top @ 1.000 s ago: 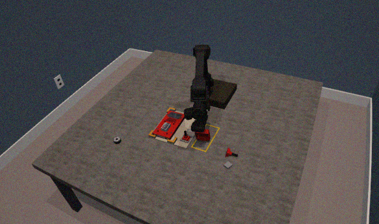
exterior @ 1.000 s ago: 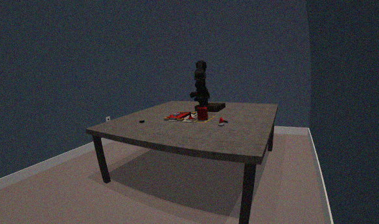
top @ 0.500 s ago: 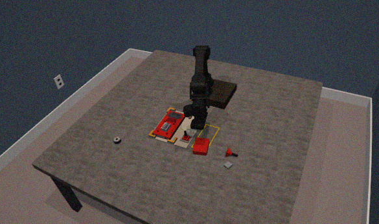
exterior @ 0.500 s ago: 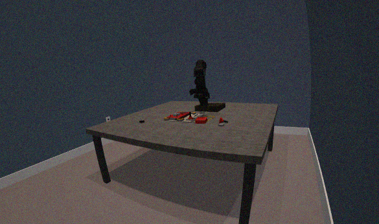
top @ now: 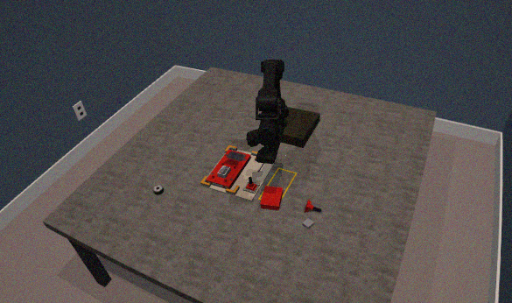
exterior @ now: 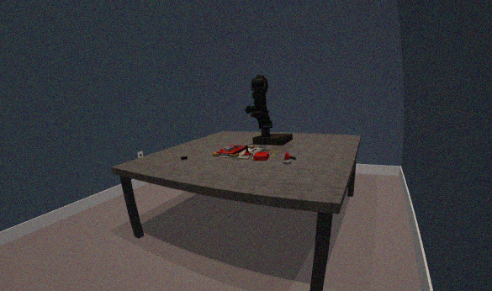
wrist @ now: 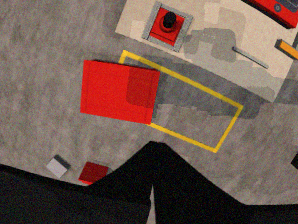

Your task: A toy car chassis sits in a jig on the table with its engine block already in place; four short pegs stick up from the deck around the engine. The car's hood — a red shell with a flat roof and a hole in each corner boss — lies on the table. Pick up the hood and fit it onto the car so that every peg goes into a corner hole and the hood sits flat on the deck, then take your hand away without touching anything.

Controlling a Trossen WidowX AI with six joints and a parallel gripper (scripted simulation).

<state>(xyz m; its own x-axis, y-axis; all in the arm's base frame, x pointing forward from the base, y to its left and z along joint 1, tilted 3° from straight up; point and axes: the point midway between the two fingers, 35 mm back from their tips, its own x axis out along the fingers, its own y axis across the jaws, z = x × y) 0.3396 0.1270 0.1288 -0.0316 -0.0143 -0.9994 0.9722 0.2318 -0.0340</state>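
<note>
The red hood is 4 cm ahead of my gripper tip, 1 cm to the left of it and 14 cm below it. Round my gripper tip: grey ring 18 cm ahead, 43 cm to the right, 15 cm below.
</note>
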